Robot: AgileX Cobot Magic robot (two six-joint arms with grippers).
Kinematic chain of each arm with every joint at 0, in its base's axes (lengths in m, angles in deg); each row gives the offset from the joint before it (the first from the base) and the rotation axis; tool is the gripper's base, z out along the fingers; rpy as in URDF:
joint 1: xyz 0 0 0.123 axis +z
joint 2: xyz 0 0 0 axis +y
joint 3: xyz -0.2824 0 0.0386 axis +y
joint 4: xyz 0.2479 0 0.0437 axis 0.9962 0 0.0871
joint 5: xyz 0 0 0 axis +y
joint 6: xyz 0.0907 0 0.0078 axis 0.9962 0 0.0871
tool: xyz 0 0 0 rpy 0 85 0
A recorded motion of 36 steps. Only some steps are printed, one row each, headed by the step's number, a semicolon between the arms.
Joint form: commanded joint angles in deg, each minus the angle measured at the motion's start. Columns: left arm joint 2, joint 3, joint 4, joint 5, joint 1, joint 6; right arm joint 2, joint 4, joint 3, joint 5, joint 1, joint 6.
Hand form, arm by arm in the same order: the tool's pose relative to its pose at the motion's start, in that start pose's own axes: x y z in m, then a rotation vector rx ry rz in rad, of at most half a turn. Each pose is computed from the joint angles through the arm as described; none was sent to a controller.
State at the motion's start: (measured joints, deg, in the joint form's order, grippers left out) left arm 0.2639 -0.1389 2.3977 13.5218 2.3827 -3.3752; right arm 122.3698 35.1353 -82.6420 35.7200 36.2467 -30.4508
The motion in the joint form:
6: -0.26 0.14 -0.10 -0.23 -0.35 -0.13; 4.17 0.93 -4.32 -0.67 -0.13 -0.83
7: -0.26 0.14 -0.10 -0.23 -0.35 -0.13; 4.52 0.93 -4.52 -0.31 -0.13 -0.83
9: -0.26 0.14 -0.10 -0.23 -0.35 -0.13; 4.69 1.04 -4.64 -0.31 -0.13 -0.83
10: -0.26 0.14 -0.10 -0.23 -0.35 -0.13; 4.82 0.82 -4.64 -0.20 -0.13 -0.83
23: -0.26 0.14 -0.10 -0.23 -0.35 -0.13; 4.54 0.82 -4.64 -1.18 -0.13 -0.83
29: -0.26 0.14 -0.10 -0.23 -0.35 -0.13; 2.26 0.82 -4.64 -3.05 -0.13 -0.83
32: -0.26 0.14 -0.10 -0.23 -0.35 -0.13; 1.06 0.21 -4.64 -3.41 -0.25 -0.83
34: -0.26 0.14 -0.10 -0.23 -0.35 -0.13; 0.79 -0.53 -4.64 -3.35 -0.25 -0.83
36: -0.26 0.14 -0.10 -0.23 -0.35 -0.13; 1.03 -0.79 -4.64 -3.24 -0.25 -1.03
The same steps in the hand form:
6: 0.0002 -0.0004 -0.0002 0.0067 -0.0060 -0.0031; -0.0102 -0.0072 0.0173 -0.0011 -0.0180 -0.0002
7: 0.0002 -0.0004 -0.0002 0.0067 -0.0060 -0.0031; -0.0095 -0.0076 0.0192 -0.0044 -0.0102 0.0007
9: 0.0002 -0.0004 -0.0002 0.0067 -0.0060 -0.0031; -0.0096 -0.0078 0.0201 -0.0053 -0.0099 0.0025
10: 0.0002 -0.0004 -0.0002 0.0067 -0.0060 -0.0031; -0.0089 -0.0082 0.0209 -0.0044 -0.0050 0.0001
23: 0.0002 -0.0004 -0.0002 0.0067 -0.0060 -0.0031; -0.0112 -0.0083 0.0190 0.0045 -0.0242 -0.0014
29: 0.0002 -0.0004 -0.0002 0.0067 -0.0060 -0.0031; -0.0211 -0.0043 0.0031 0.0216 -0.0897 -0.0143
32: 0.0002 -0.0004 -0.0002 0.0067 -0.0060 -0.0031; -0.0250 -0.0030 -0.0057 0.0314 -0.1125 -0.0280
34: 0.0002 -0.0004 -0.0002 0.0067 -0.0060 -0.0031; -0.0254 -0.0028 -0.0075 0.0375 -0.1124 -0.0400
36: 0.0002 -0.0004 -0.0002 0.0067 -0.0060 -0.0031; -0.0244 -0.0035 -0.0058 0.0389 -0.1054 -0.0459

